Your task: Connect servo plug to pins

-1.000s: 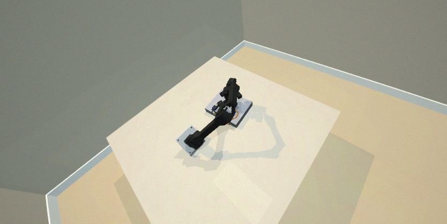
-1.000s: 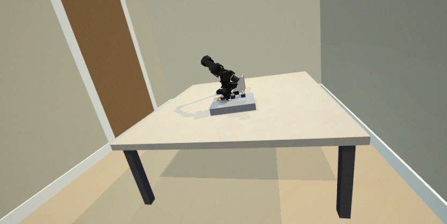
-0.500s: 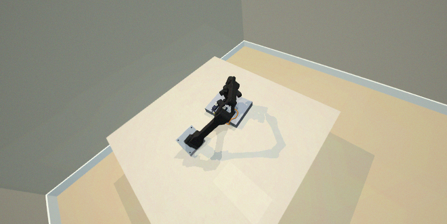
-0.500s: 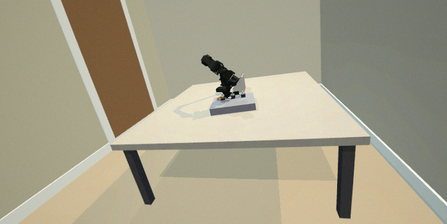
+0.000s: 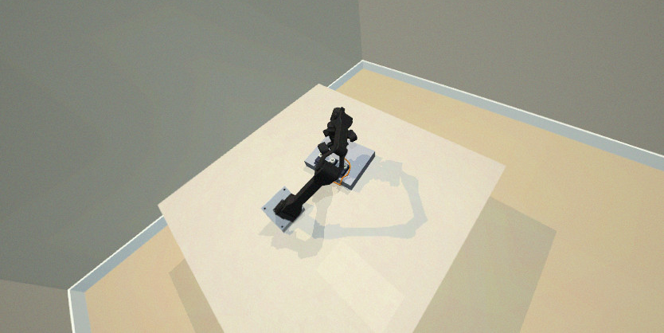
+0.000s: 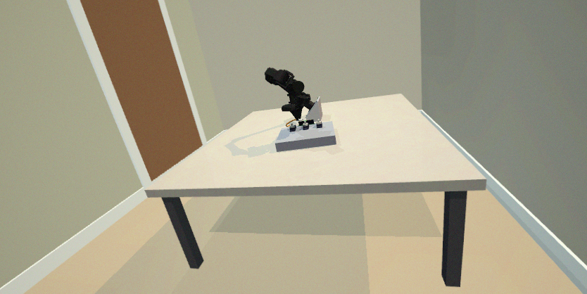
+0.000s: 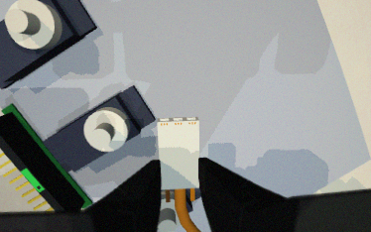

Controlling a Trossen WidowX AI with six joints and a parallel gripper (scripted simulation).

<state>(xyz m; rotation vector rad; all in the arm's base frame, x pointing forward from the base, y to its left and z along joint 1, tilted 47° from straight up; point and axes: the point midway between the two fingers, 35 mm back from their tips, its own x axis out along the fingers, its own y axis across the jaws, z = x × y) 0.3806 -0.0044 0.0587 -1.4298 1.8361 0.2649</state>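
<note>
Now: gripper tip 10 cm past the green band, 2 cm to the right of it and 4 cm above it. From my gripper tip the other things lie so: dot 10 cm behind, 1 cm to the left, 4 cm below; then grey holder 6 cm ahead, 3 cm to the left, 9 cm below; then servo 5 cm behind, 3 cm to the left, 7 cm below.
</note>
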